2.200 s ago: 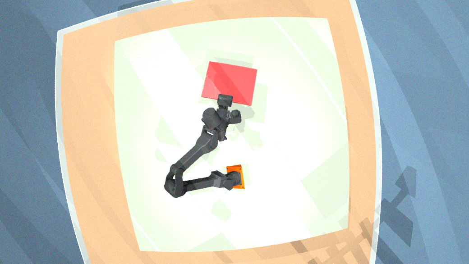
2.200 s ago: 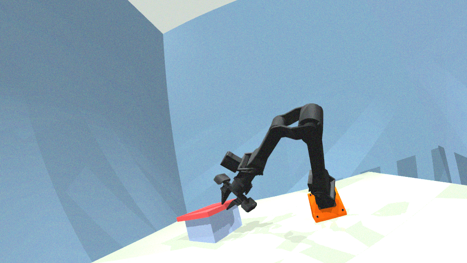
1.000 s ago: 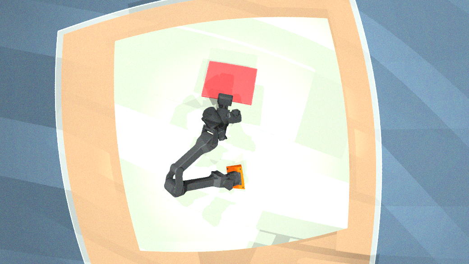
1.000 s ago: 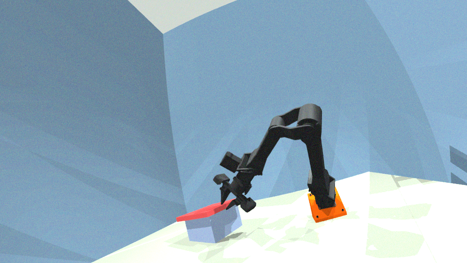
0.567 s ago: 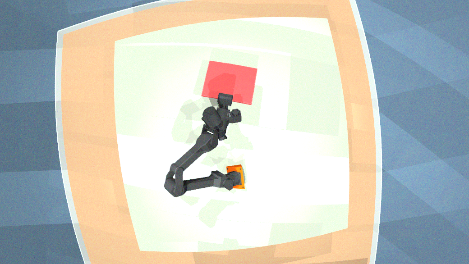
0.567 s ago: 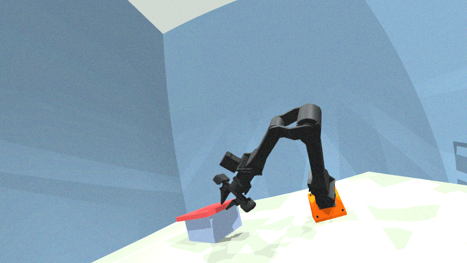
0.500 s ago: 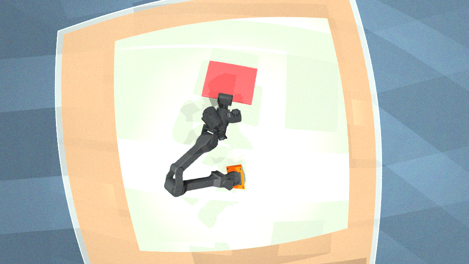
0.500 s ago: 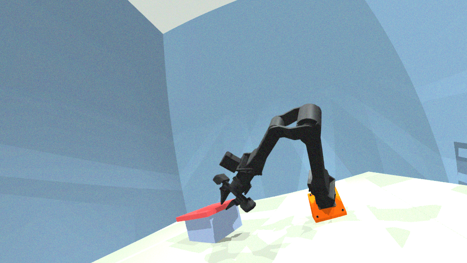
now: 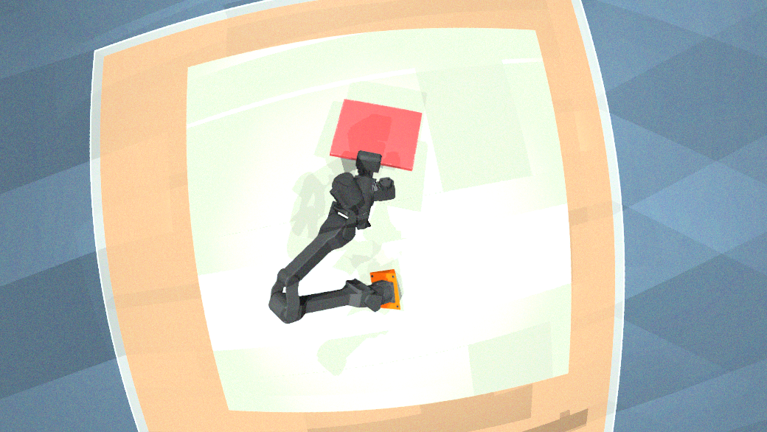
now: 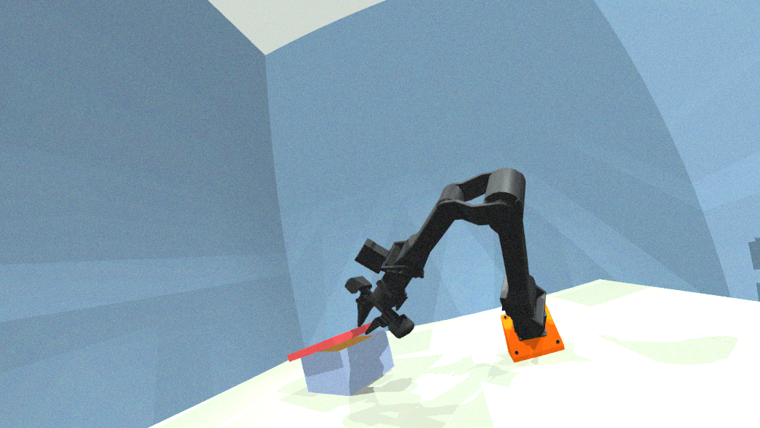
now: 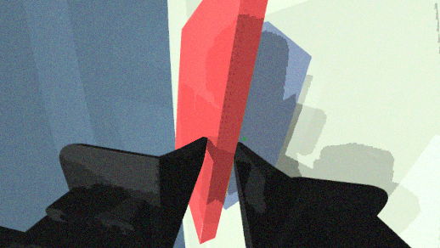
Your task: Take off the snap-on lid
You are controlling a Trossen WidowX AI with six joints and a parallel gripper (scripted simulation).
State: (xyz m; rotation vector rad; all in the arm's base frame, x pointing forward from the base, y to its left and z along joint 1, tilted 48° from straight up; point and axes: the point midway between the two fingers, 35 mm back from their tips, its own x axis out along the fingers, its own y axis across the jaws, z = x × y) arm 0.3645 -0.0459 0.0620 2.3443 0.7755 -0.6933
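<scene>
My gripper tip is now 7 cm short of the red lid, 2 cm to the left of it and 1 cm above it. The rest, counted from my gripper tip: storage box (7 cm ahead, 2 cm to the right, 8 cm below).
</scene>
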